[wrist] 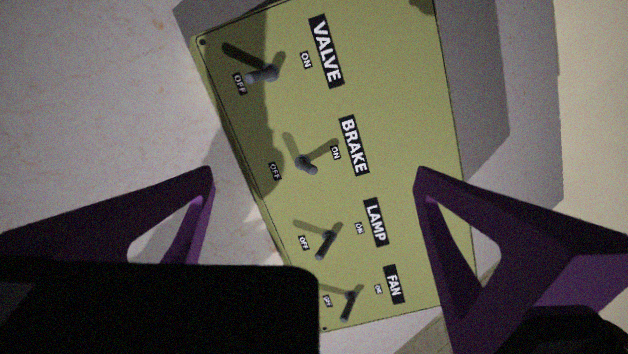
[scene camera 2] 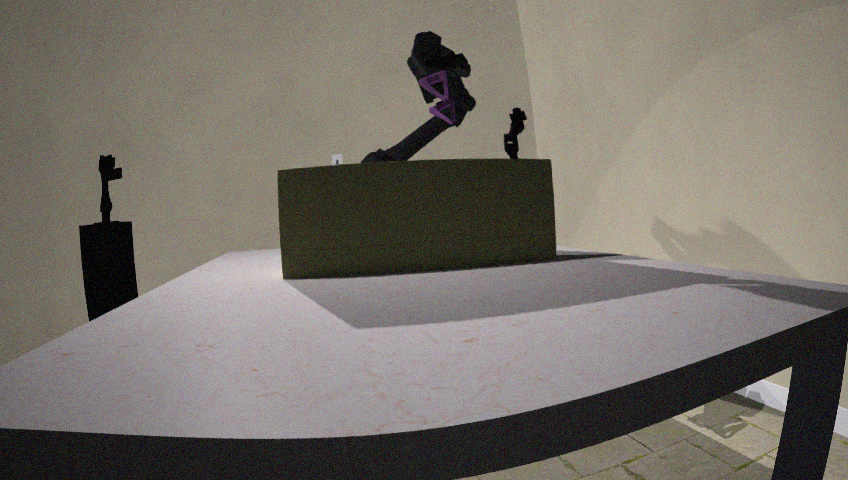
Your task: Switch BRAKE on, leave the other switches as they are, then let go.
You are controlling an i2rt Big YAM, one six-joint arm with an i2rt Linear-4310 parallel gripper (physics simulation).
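Places are measured from the arm's base along level axes (x up, y ahead, z left), in centimetres.
Pixels of known places: gripper, fingertip midpoint: (wrist: 314, 177) (scene camera 2: 450, 112).
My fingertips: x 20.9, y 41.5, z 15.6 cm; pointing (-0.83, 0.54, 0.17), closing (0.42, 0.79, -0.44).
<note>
Behind a point stands the place of what it marks.
The yellow-green switch panel (wrist: 410, 100) @(x 5.2, y 62.0, z 10.2 cm) runs aslant in the wrist view. The BRAKE lever (wrist: 306, 165) @(x 1.5, y 47.2, z 9.3 cm) leans toward its ON side, unlike the other levers. The VALVE lever (wrist: 261, 75) @(x 0.7, y 47.8, z 20.7 cm), LAMP lever (wrist: 325, 245) @(x 0.2, y 44.6, z -2.6 cm) and FAN lever (wrist: 348, 306) @(x 0.0, y 43.0, z -14.4 cm) lean toward OFF. My gripper (scene camera 2: 436, 102) @(x 20.9, y 41.5, z 15.6 cm) (wrist: 314, 177) @(x 20.9, y 41.5, z 15.6 cm) is open and empty, with its purple fingers wide apart above the panel. The BRAKE lever shows between the fingertips in the wrist view, apart from both. In the scene view the levers are hidden behind the panel's box (scene camera 2: 416, 220) @(x -2.9, y 64.9, z -1.0 cm).
The box stands on a pale speckled table (scene camera 2: 238, 380) @(x -11.6, y 118.5, z -31.1 cm) with a dark edge. A dark arm on a black pedestal (scene camera 2: 108, 267) stands beyond the table at the left. Another small dark arm (scene camera 2: 512, 133) shows behind the box at the right. Walls stand behind.
</note>
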